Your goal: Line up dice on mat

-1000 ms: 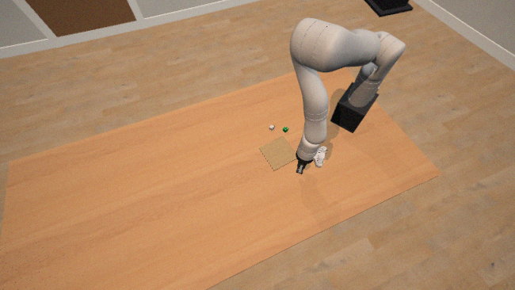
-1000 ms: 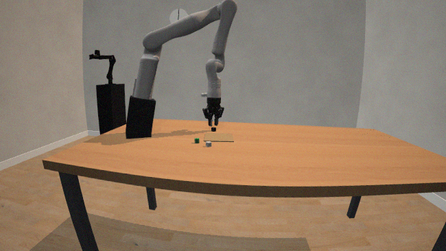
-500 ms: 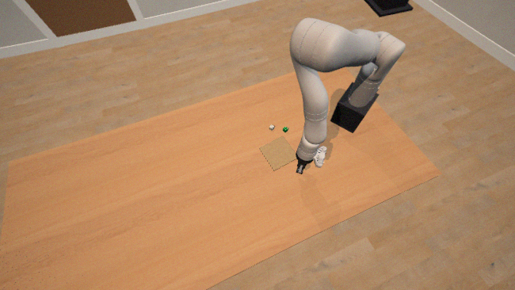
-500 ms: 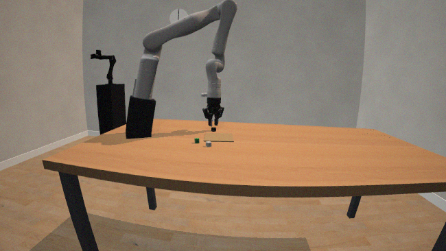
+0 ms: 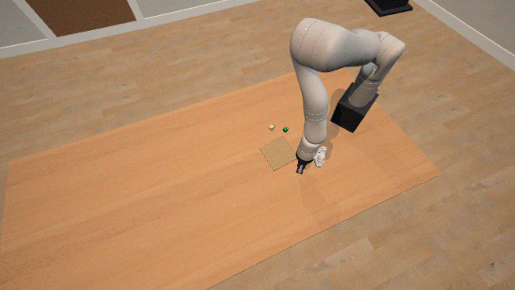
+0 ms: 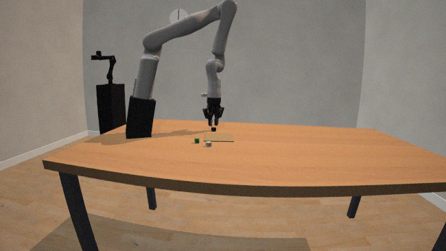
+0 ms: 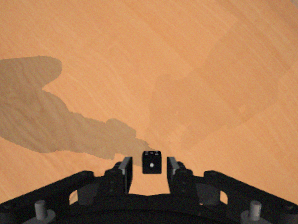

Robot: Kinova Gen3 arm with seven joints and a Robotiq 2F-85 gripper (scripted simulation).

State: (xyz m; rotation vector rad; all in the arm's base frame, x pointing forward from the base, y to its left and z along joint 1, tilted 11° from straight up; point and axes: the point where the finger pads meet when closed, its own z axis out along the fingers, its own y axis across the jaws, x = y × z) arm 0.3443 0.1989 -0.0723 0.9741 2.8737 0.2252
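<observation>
Right now my hand is 4 cm above the black die. The rest, counted from my hand: white die (5 cm ahead, 26 cm to the right, 4 cm below); then tan mat (6 cm ahead, 12 cm to the right, 5 cm below); then green die (1 cm behind, 23 cm to the right, 4 cm below).
</observation>
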